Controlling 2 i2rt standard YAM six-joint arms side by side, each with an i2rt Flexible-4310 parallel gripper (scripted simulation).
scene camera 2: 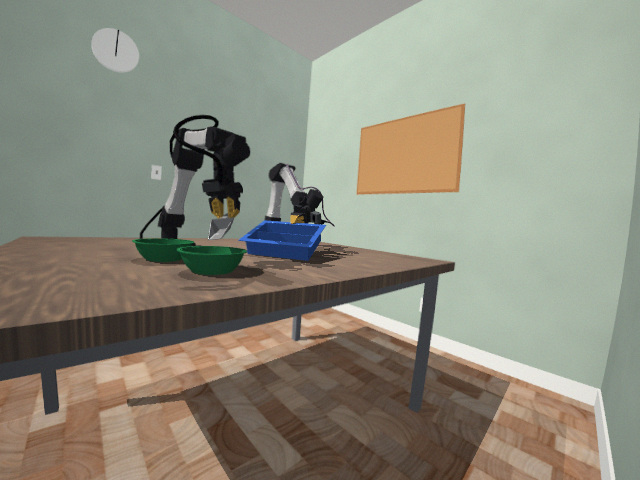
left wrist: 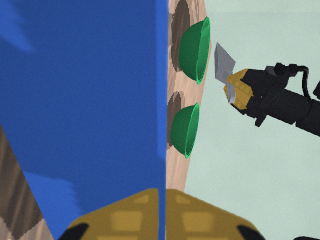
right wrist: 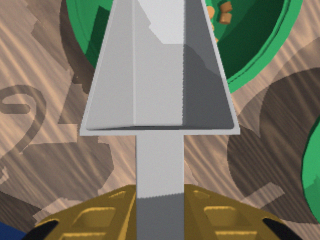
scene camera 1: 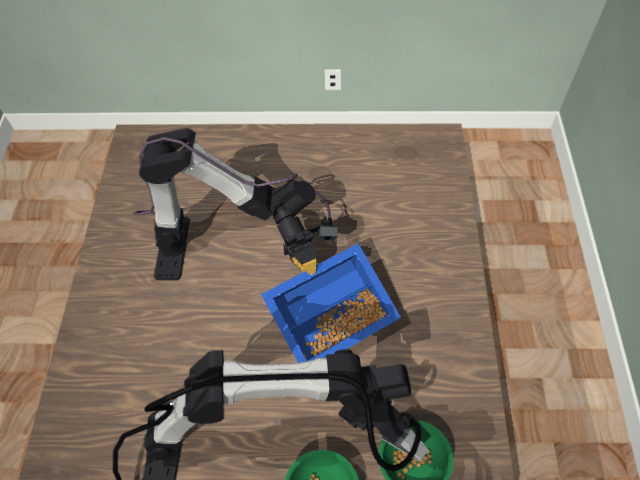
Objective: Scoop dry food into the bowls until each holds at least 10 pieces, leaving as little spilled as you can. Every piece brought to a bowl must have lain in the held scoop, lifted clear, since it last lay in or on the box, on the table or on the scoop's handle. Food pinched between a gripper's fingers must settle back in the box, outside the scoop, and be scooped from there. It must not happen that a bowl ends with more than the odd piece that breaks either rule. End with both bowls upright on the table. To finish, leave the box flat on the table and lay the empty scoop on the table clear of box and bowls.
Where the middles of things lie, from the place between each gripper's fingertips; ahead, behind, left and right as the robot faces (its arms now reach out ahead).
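Counted from my right hand: grey scoop (right wrist: 159, 77) 20 mm below, 30 mm ahead, 30 mm to the right; blue box (scene camera 1: 297, 303) 60 mm below, 60 mm behind, 290 mm to the left.
My left hand (scene camera 1: 312, 274) is 50 mm above the blue box, 40 mm short of it and 80 mm to the left of it. Counted from my left hand: grey scoop 10 mm below, 130 mm ahead, 390 mm to the right.
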